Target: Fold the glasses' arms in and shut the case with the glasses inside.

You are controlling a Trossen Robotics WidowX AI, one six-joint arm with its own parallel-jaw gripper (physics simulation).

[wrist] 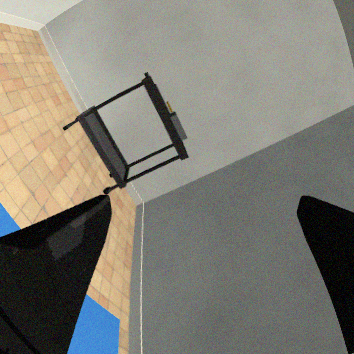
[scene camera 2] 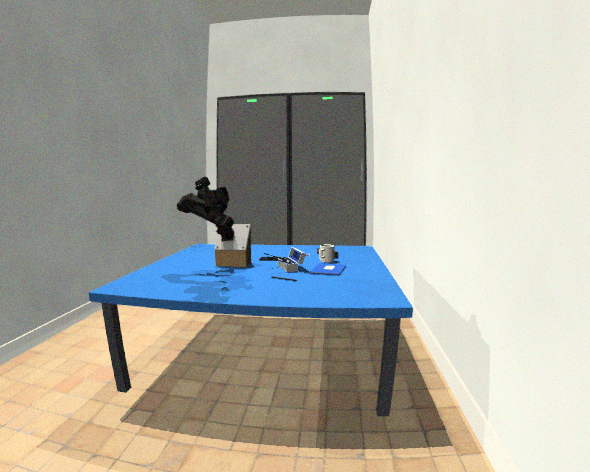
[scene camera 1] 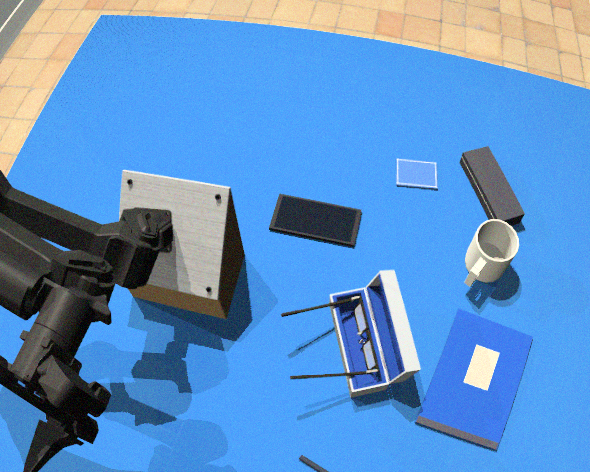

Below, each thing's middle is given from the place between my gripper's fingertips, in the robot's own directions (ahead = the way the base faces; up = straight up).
I see the glasses [scene camera 1: 359, 312] 31 cm ahead of my hand, 31 cm to the left of it and 34 cm below it. The rest, counted from my hand: white mug [scene camera 1: 495, 243]: 56 cm ahead, 48 cm to the left, 33 cm below; blue notebook [scene camera 1: 470, 396]: 56 cm ahead, 28 cm to the left, 37 cm below; glasses case [scene camera 1: 385, 307]: 38 cm ahead, 32 cm to the left, 33 cm below.
